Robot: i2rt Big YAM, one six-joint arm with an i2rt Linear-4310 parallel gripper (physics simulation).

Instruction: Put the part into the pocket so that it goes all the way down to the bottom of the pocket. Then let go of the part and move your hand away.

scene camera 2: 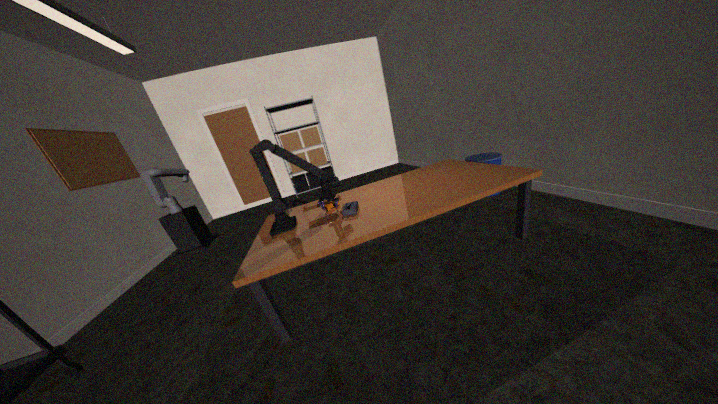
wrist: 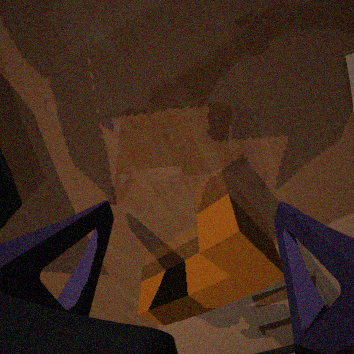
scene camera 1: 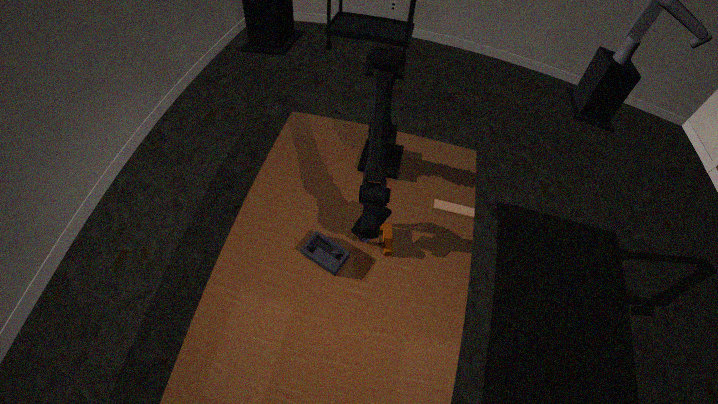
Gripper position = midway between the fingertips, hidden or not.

The gripper (wrist: 191,210) is open and holds nothing. Also in view: an orange part (wrist: 236,258).
